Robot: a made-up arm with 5 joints. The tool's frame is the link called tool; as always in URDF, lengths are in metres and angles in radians. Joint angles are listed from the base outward.
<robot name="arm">
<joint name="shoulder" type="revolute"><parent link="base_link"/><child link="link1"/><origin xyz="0.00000 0.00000 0.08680" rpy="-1.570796 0.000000 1.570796"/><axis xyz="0 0 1"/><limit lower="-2.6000" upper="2.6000"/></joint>
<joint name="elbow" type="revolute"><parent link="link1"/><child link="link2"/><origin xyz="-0.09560 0.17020 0.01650" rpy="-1.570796 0.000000 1.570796"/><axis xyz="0 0 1"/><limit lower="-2.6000" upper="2.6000"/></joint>
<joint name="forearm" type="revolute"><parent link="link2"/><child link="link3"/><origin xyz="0.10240 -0.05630 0.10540" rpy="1.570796 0.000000 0.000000"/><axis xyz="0 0 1"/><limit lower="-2.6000" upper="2.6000"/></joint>
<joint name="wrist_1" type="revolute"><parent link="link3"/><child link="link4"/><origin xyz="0.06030 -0.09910 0.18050" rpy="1.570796 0.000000 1.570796"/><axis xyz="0 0 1"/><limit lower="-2.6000" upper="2.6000"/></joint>
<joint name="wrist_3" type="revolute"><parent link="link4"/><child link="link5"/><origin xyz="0.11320 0.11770 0.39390" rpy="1.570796 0.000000 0.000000"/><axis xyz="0 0 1"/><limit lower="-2.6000" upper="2.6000"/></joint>
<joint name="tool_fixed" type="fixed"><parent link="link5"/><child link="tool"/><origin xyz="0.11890 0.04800 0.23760" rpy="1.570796 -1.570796 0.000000"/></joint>
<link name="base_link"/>
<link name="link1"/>
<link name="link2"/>
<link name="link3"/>
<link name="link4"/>
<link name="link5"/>
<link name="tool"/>
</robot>
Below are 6 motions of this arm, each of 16 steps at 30 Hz.
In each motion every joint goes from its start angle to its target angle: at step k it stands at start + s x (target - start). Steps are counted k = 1, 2, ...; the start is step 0. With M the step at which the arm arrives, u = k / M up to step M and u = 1 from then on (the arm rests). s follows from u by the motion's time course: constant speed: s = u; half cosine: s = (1 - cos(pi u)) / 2; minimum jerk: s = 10 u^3 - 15 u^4 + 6 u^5.
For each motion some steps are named. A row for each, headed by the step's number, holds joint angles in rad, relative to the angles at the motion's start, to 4 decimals.
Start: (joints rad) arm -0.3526 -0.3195 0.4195 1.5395 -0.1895
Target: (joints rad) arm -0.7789 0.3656 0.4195 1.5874 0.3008
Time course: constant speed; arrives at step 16
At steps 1, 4, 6, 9, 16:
1: -0.0266 0.0428 0.0000 0.0030 0.0306
4: -0.1066 0.1713 0.0000 0.0120 0.1226
6: -0.1599 0.2569 0.0000 0.0180 0.1839
9: -0.2398 0.3854 0.0000 0.0269 0.2758
16: -0.4263 0.6851 0.0000 0.0479 0.4903

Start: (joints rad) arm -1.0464 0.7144 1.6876 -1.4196 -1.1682
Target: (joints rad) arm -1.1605 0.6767 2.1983 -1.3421 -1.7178
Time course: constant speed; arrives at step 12
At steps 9, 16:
9: -0.0856 -0.0283 0.3830 0.0581 -0.4122
16: -0.1141 -0.0377 0.5107 0.0775 -0.5496

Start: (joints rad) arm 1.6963 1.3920 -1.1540 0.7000 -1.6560
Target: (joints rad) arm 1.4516 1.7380 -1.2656 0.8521 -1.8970
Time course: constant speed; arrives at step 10
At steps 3, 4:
3: -0.0734 0.1038 -0.0335 0.0456 -0.0723
4: -0.0979 0.1384 -0.0446 0.0608 -0.0964

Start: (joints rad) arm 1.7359 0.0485 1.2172 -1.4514 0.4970
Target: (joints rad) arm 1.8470 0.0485 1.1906 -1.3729 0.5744
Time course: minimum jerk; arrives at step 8
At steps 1, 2, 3, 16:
1: 0.0018 0.0000 -0.0004 0.0013 0.0012
2: 0.0115 0.0000 -0.0028 0.0081 0.0080
3: 0.0306 0.0000 -0.0073 0.0216 0.0213
16: 0.1111 0.0000 -0.0266 0.0785 0.0774

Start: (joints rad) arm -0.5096 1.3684 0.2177 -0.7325 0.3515
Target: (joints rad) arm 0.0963 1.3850 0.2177 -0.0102 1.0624
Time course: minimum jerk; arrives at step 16
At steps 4, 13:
4: 0.0627 0.0017 0.0000 0.0748 0.0736
13: 0.5764 0.0158 0.0000 0.6871 0.6762

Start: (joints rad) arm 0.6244 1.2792 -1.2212 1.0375 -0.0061
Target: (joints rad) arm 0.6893 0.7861 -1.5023 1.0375 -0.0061
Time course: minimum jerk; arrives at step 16
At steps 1, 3, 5, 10, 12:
1: 0.0001 -0.0011 -0.0006 0.0000 0.0000
3: 0.0032 -0.0240 -0.0137 0.0000 0.0000
5: 0.0117 -0.0888 -0.0506 0.0000 0.0000
10: 0.0470 -0.3574 -0.2037 0.0000 0.0000
12: 0.0582 -0.4421 -0.2520 0.0000 0.0000

